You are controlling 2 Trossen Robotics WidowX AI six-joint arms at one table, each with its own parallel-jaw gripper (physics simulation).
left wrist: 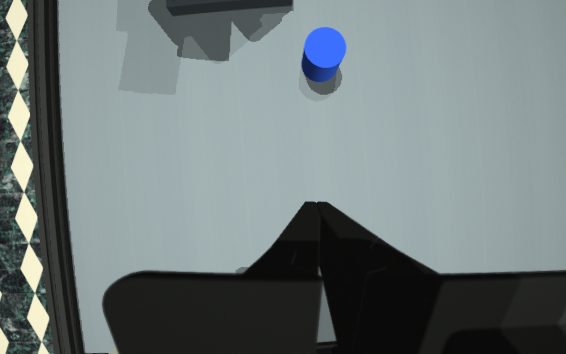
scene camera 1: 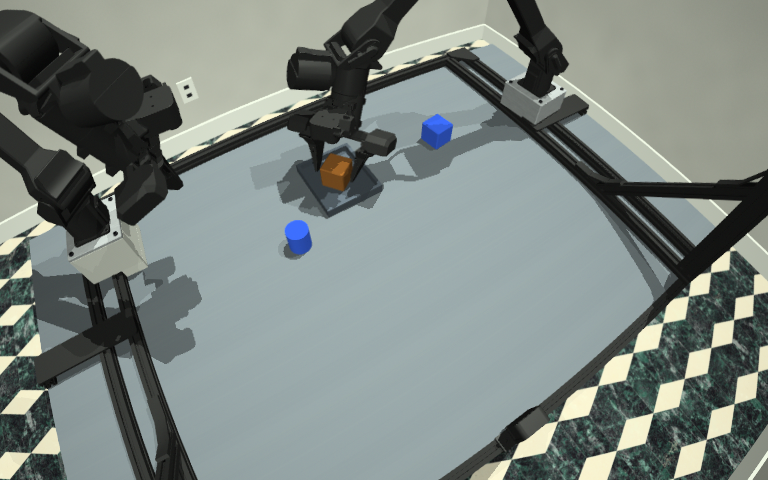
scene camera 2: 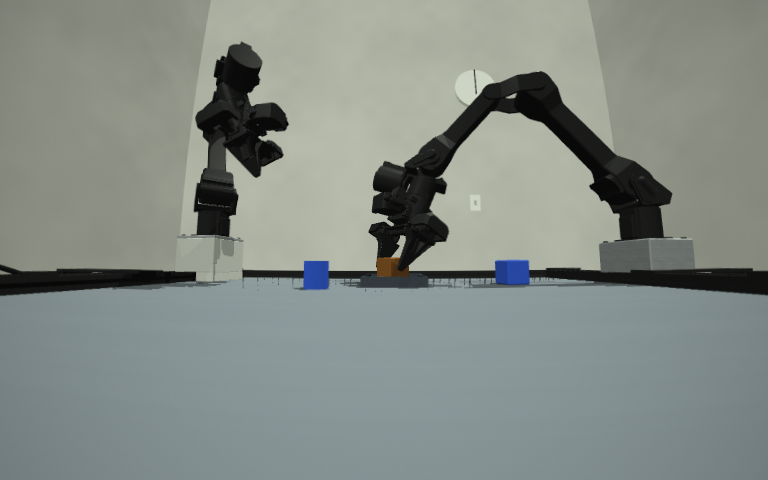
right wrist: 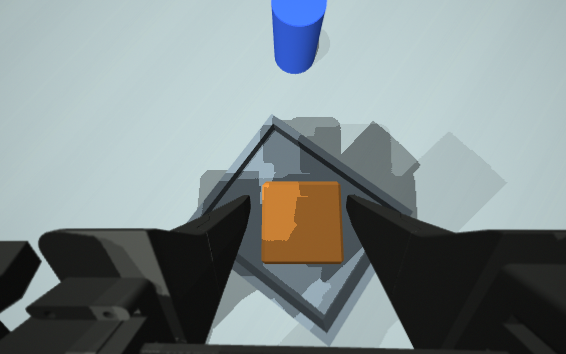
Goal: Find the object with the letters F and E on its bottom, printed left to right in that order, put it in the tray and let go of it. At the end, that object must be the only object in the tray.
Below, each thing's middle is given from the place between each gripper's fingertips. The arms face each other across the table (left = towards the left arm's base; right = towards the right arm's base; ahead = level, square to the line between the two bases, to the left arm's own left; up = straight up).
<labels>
The dark grey tray (scene camera 1: 366,185) lies 20 mm below my right hand, 10 mm to the right of it and 10 mm ahead of it.
The dark grey tray is 25 cm to the right of my left hand, 19 cm below it and 8 cm ahead of it.
</labels>
